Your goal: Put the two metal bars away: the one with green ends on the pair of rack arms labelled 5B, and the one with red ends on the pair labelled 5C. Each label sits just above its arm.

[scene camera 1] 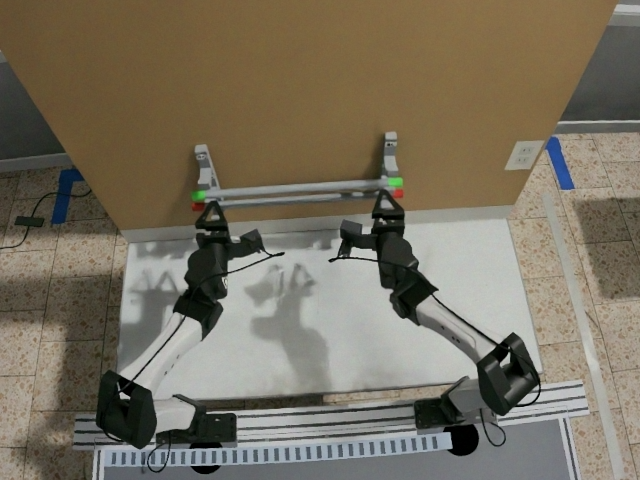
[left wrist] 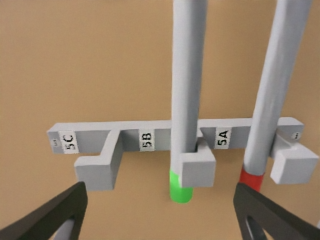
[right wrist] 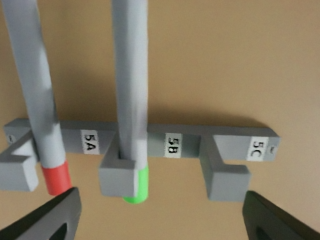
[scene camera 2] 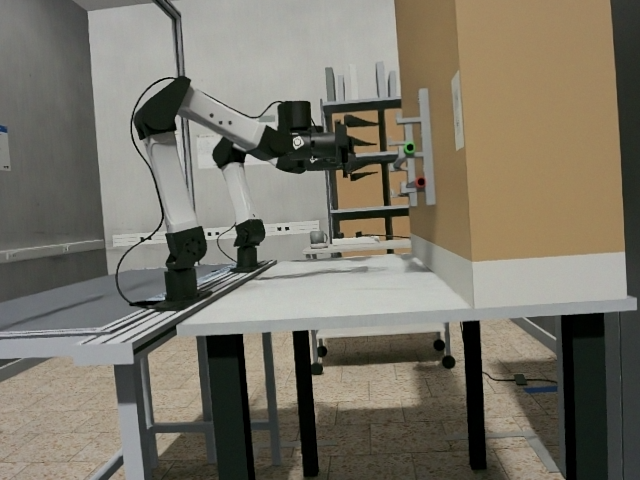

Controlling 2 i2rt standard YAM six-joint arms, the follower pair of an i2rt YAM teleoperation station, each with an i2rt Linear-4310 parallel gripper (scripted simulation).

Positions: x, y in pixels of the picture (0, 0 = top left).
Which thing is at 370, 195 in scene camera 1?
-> A red-ended bar.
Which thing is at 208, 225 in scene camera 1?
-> My left gripper.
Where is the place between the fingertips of my right gripper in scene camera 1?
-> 382, 199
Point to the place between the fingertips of my left gripper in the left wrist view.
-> At 160, 191
